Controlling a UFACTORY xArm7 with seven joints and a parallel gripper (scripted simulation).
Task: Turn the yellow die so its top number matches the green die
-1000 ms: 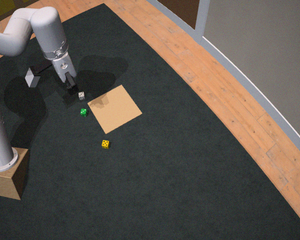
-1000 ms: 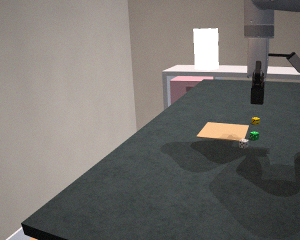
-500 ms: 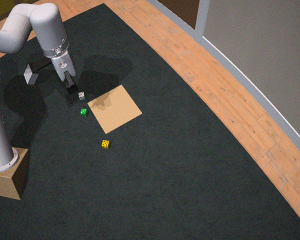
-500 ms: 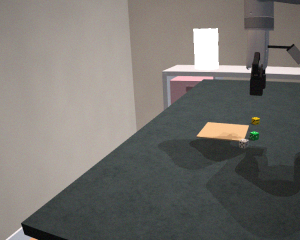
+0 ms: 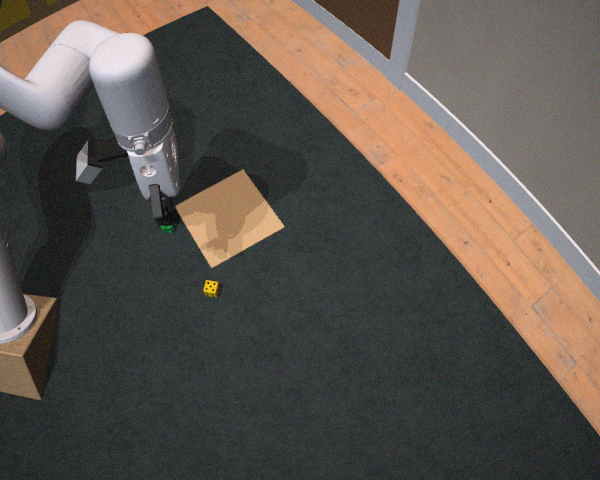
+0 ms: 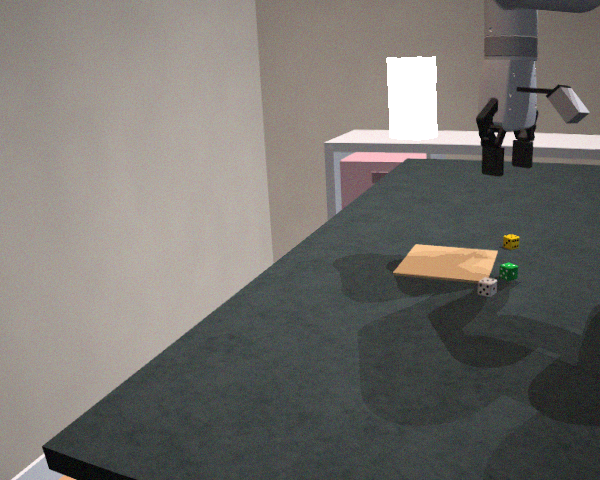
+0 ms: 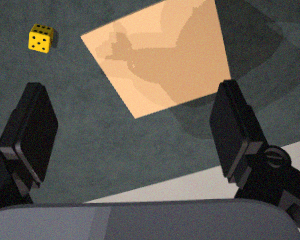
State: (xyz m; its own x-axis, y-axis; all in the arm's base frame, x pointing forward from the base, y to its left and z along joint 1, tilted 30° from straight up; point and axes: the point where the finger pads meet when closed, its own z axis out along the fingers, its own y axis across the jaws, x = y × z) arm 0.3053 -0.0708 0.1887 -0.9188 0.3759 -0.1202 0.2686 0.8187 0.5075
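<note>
Now: the yellow die 10 mm ahead of my hand, 100 mm to the right of it and 150 mm below it. From my hand the other things lie so: white die: 110 mm to the left, 150 mm below; then green die: 20 mm behind, 40 mm to the left, 150 mm below; then tan mat: 90 mm ahead, 10 mm to the left, 160 mm below.
</note>
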